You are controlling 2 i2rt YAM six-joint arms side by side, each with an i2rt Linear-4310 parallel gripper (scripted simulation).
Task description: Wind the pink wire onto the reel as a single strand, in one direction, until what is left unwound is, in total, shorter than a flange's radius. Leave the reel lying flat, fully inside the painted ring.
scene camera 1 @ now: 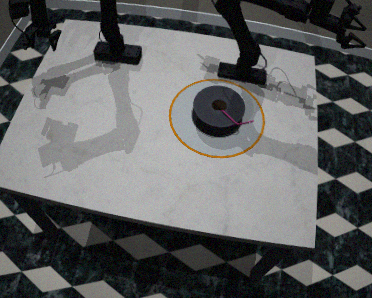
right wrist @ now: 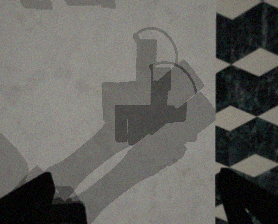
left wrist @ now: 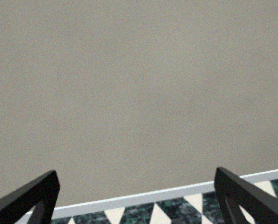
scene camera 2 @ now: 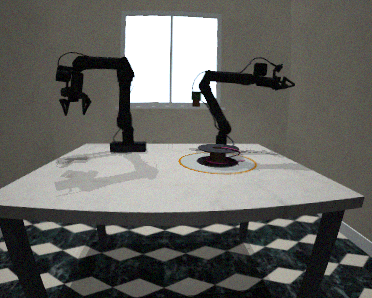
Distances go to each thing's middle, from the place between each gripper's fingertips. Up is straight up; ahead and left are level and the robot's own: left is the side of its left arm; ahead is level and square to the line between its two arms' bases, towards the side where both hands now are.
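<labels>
There's a dark reel (scene camera 1: 207,119) that sits 360 mm below my left hand, 460 mm to the right of it and 160 mm ahead of it.
From my right hand, that same dark reel is 19 cm below, 67 cm to the left of the hand and 3 cm ahead of it. Going by its middle, the reel is nearer to my left hand than to my right hand.
</labels>
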